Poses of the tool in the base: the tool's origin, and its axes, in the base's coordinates. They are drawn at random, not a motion.
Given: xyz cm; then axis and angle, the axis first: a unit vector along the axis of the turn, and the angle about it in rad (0 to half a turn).
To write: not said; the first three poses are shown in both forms.
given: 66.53 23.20 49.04 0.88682 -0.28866 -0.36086 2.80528
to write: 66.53 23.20 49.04 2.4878 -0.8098 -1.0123
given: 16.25 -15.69 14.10 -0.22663 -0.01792 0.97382 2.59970
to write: 16.25 -15.69 14.10 -0.5892 -0.0466 2.5316
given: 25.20 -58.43 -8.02 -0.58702 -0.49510 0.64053 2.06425
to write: 25.20 -58.43 -8.02 -1.2118 -1.0220 1.3222
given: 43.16 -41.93 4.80 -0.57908 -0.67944 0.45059 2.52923
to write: 43.16 -41.93 4.80 -1.4646 -1.7185 1.1396
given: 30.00 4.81 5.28 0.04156 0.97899 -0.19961 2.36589
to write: 30.00 4.81 5.28 0.0983 2.3162 -0.4723
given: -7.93 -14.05 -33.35 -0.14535 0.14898 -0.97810 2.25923
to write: -7.93 -14.05 -33.35 -0.3284 0.3366 -2.2098
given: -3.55 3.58 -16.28 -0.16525 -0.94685 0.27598 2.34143
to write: -3.55 3.58 -16.28 -0.3869 -2.2170 0.6462
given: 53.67 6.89 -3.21 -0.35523 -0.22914 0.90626 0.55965
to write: 53.67 6.89 -3.21 -0.1988 -0.1282 0.5072
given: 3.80 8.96 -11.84 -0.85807 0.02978 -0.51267 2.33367
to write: 3.80 8.96 -11.84 -2.0025 0.0695 -1.1964
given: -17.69 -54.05 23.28 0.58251 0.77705 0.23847 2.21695
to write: -17.69 -54.05 23.28 1.2914 1.7227 0.5287
